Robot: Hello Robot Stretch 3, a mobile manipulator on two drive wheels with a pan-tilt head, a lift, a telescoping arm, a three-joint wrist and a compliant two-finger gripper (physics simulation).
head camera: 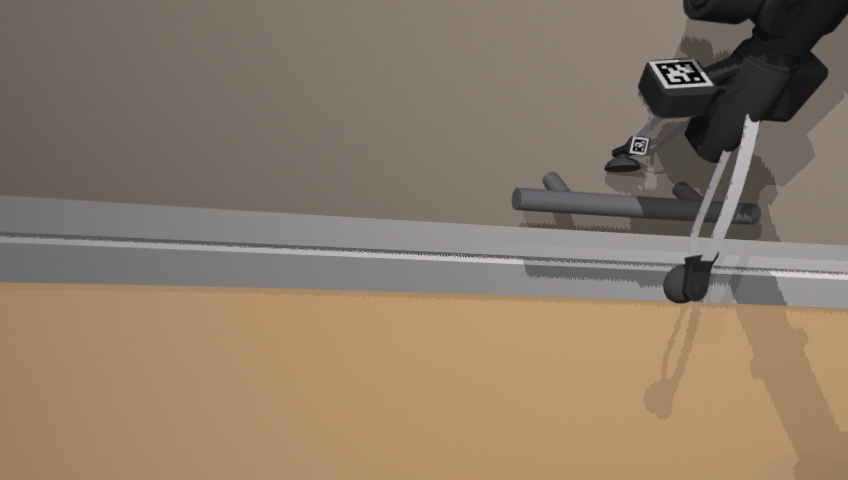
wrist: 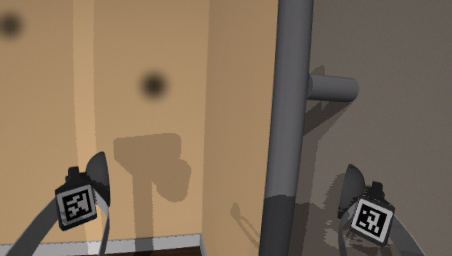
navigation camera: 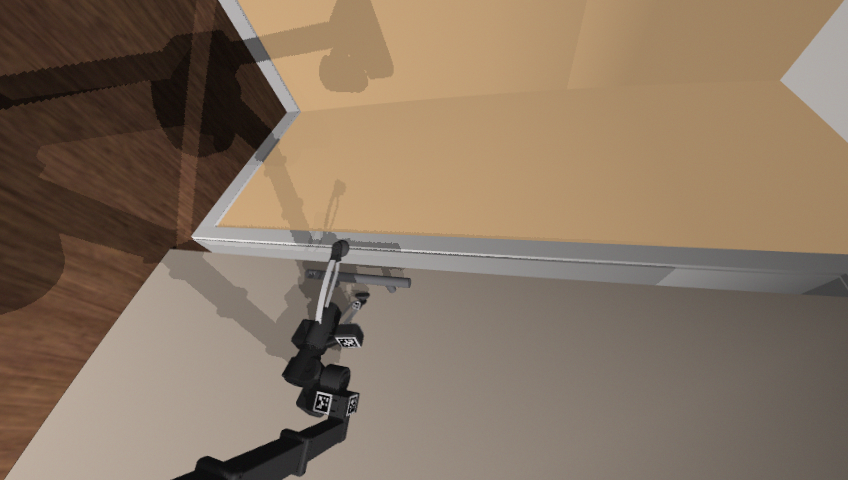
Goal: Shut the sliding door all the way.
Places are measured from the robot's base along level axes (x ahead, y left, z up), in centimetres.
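Pixels of known places: gripper, fingertip midpoint: (head camera: 642, 231) (wrist: 225, 179) (navigation camera: 355, 268).
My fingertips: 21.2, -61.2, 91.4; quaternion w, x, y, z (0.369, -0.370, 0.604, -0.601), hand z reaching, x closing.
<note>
Ahead of a thing's pixels: the offset from my fingertips to its middle, as dx, dy, dz. "pt": to the spot under its first point. Level surfaces: height alone.
The sliding door appears to be the grey-brown panel (head camera: 267, 118) (navigation camera: 505, 374) (wrist: 405, 45) that bears a dark grey bar handle @[pt -1.9, -3.1, +4.6] (head camera: 595, 203) (navigation camera: 380, 279) (wrist: 290, 100) on short posts. My gripper (head camera: 653, 224) (navigation camera: 351, 272) (wrist: 225, 179) is open and empty, with its fingers wide apart. In the wrist view one fingertip is right of the bar, over the panel; the other is well to the left, over the tan surface. The bar passes between the fingers' directions, nearer the right one. Contact with the bar cannot be told.
A light grey frame with a thin track line @[pt +11.6, -18.8, +44.3] (head camera: 238, 245) (navigation camera: 535, 255) runs along the panel's edge. Tan surfaces (head camera: 297, 380) (navigation camera: 476, 172) (wrist: 240, 100) lie beyond it. Dark wooden floor @[dz -91.3] (navigation camera: 89, 208) shows at the left of the navigation view. Shadows of my arm fall across these surfaces.
</note>
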